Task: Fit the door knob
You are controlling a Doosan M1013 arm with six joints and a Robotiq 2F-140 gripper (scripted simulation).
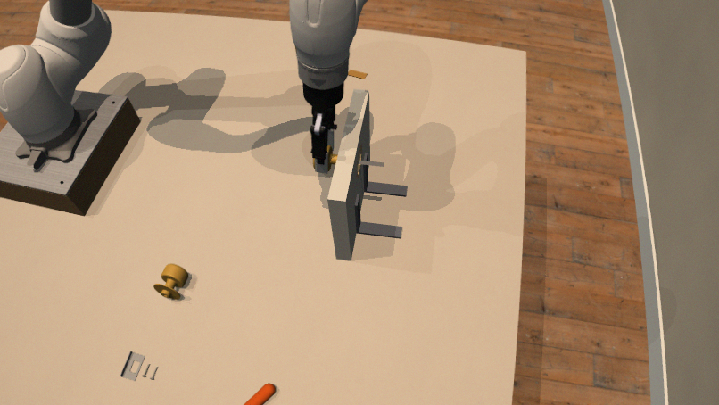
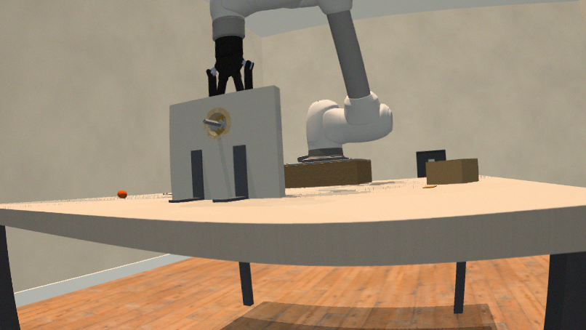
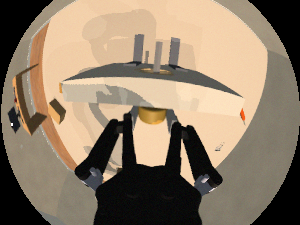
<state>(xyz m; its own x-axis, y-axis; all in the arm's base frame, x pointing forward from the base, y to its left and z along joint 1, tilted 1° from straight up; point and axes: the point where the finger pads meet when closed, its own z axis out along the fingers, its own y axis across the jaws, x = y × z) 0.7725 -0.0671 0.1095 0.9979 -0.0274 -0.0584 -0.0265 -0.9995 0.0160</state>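
My hand is 60 mm short of the wooden door panel and 50 mm above it. Round my hand: brass knob: 320 mm behind, 270 mm to the right, 170 mm below; orange-handled tool: 540 mm to the right, 190 mm below, 110 mm behind; small brass plate: 470 mm to the left, 200 mm below.
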